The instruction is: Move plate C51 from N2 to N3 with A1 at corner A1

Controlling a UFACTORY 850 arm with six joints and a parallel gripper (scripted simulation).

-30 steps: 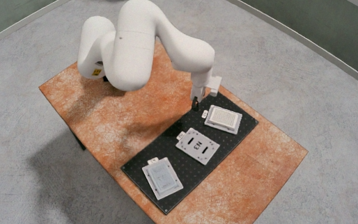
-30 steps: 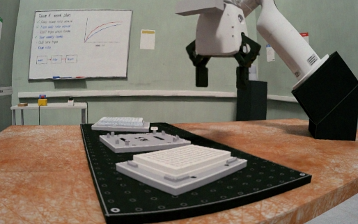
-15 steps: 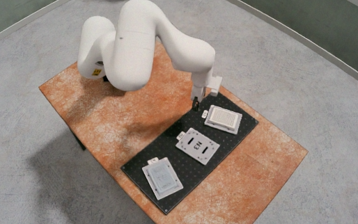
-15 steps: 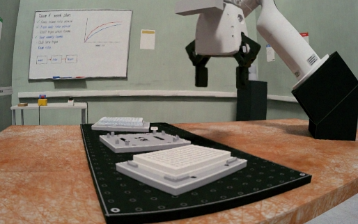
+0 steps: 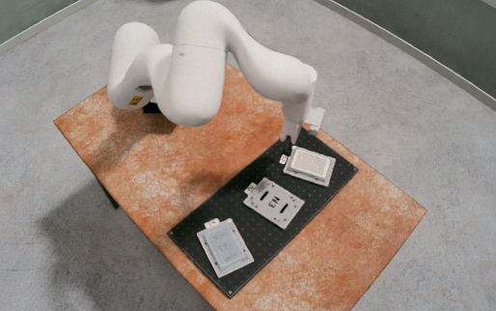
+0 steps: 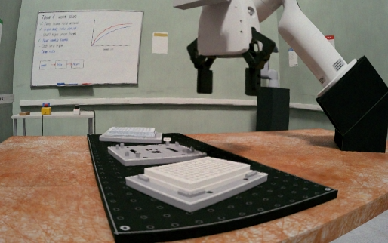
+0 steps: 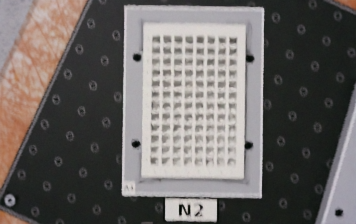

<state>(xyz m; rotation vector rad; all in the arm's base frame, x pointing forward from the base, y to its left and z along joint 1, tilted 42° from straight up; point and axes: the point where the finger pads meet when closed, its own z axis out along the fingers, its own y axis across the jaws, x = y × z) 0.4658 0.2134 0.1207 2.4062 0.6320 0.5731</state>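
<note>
The plate is 11 cm below my hand, 6 cm ahead of it and 4 cm to the left of it. Also, from my hand: plate C15 (38 cm to the right, 12 cm below, 5 cm ahead); then nest N2 (13 cm below, 6 cm ahead, 4 cm to the left).
</note>
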